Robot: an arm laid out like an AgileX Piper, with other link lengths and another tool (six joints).
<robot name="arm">
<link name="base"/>
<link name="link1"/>
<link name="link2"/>
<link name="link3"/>
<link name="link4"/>
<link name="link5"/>
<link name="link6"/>
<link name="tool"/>
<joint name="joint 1" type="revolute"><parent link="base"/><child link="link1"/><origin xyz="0 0 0.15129"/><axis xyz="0 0 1"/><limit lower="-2.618" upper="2.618"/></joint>
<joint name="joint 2" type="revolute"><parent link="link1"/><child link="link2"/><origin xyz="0 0 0"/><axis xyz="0 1 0"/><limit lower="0" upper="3.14"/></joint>
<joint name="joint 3" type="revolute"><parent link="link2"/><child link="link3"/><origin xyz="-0.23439 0 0.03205"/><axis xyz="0 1 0"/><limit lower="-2.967" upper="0"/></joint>
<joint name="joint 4" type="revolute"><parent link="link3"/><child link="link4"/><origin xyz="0.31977 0 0.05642"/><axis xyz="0.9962 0 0.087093"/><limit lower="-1.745" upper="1.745"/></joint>
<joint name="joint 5" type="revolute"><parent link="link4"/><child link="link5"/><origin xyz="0 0 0"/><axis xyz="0 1 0"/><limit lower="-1.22" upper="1.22"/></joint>
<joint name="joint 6" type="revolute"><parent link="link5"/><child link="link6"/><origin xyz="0.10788 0 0.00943"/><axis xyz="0.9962 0 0.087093"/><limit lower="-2.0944" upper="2.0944"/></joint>
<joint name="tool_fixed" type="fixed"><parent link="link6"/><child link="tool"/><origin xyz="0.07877 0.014 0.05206" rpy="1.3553 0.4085 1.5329"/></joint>
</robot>
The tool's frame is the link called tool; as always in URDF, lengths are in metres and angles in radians.
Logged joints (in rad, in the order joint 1, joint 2, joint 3, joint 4, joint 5, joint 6), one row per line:
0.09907 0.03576 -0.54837 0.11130 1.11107 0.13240
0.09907 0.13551 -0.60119 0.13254 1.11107 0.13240
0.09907 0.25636 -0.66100 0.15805 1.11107 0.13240
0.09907 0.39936 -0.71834 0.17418 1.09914 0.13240
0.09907 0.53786 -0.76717 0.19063 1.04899 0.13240
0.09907 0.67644 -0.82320 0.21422 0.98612 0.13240
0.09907 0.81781 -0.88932 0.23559 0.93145 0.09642
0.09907 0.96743 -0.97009 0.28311 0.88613 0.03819
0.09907 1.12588 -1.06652 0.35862 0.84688 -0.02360
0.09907 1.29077 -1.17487 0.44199 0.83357 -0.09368
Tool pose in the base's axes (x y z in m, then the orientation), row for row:
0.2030 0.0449 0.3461 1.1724 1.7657 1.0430
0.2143 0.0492 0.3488 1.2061 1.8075 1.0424
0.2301 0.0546 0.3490 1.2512 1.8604 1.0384
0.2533 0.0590 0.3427 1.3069 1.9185 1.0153
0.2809 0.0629 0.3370 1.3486 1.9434 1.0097
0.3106 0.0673 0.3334 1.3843 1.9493 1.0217
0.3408 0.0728 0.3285 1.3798 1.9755 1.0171
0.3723 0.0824 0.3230 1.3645 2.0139 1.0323
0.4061 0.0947 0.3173 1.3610 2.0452 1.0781
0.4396 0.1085 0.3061 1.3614 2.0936 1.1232
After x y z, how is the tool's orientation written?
As a rotation vector, in radians.
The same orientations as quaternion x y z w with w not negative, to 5 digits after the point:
0.45910 0.69144 0.40843 0.37990
0.46734 0.70037 0.40391 0.35767
0.47818 0.71100 0.39685 0.32914
0.49217 0.72249 0.38235 0.29930
0.50322 0.72517 0.37676 0.28098
0.51302 0.72241 0.37864 0.26751
0.50940 0.72932 0.37550 0.26001
0.50036 0.73850 0.37854 0.24692
0.49402 0.74237 0.39133 0.22739
0.48710 0.74908 0.40187 0.20029

